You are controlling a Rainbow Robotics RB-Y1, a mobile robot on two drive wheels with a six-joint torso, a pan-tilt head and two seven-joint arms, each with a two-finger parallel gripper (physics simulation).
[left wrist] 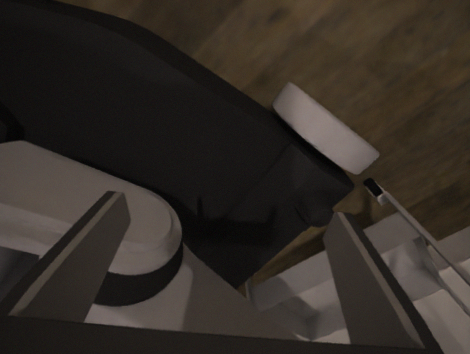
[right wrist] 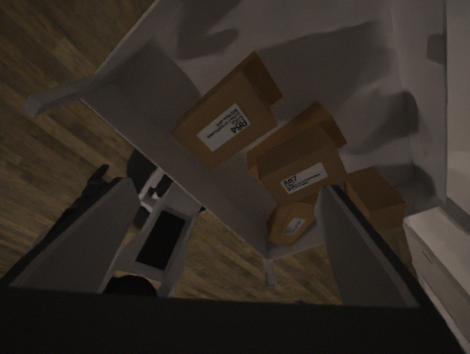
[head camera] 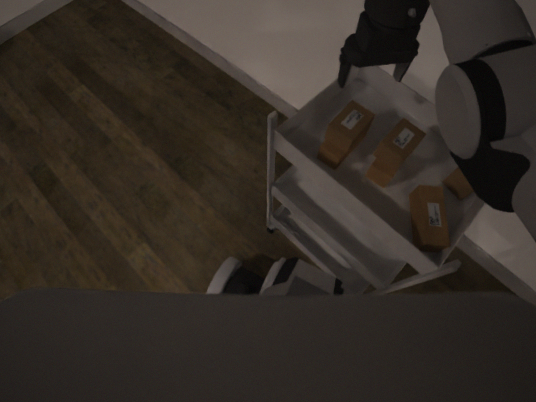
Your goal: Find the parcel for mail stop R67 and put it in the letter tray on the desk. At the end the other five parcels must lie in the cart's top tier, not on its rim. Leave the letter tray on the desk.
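Frame: origin at the robot's base, x ahead, y left, z up, level; millimetres.
Seen in the pictures: left gripper, fingertip midpoint: [left wrist: 229, 215] [right wrist: 110, 175]; right gripper, fingertip midpoint: [right wrist: 226, 194] [head camera: 369, 81].
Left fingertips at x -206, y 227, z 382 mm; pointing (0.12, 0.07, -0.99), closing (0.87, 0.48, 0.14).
Observation:
A point is followed by its place in that frame.
The cart's top tier [head camera: 370, 220] @(x 210, y -45, z 697 mm) [right wrist: 150, 130] @(x 270, y 144, z 682 mm) holds brown parcels. The parcel labelled what looks like R64 [head camera: 352, 119] @(x 372, y 77, z 765 mm) [right wrist: 225, 122] @(x 380, y 80, z 765 mm) rests against or over another parcel [head camera: 332, 152] @(x 310, y 86, z 715 mm) [right wrist: 264, 77] @(x 429, y 68, z 715 mm). The A67 parcel [head camera: 404, 137] @(x 384, y -36, z 765 mm) [right wrist: 302, 170] @(x 390, y -23, z 765 mm) likewise overlaps another parcel [head camera: 384, 169] @(x 325, y -29, z 715 mm) [right wrist: 315, 117] @(x 436, y -20, z 700 mm). A labelled parcel [head camera: 431, 217] @(x 268, y -154, z 715 mm) [right wrist: 291, 223] @(x 280, y -147, z 715 mm), its text too small to read, lies by a corner. A parcel [head camera: 459, 184] @(x 385, y -197, z 699 mm) [right wrist: 377, 197] @(x 419, y -182, z 732 mm) shows no label. My right gripper [head camera: 370, 82] @(x 384, y 75, z 866 mm) [right wrist: 226, 194] @(x 384, y 75, z 866 mm) is open and empty above the cart's far side. My left gripper [left wrist: 229, 215] @(x -206, y 227, z 382 mm) is open, away from the parcels. The letter tray is not visible.
My right forearm hides part of the cart's right side in the head view. Lower cart tiers [head camera: 325, 210] @(x 319, y 45, z 398 mm) show below the top one. A corner handle [head camera: 425, 277] @(x 157, y -191, z 683 mm) juts out near my base. A pale furniture-like block [right wrist: 440, 260] @(x 362, y -1566, z 357 mm) stands beside the cart in the right wrist view.

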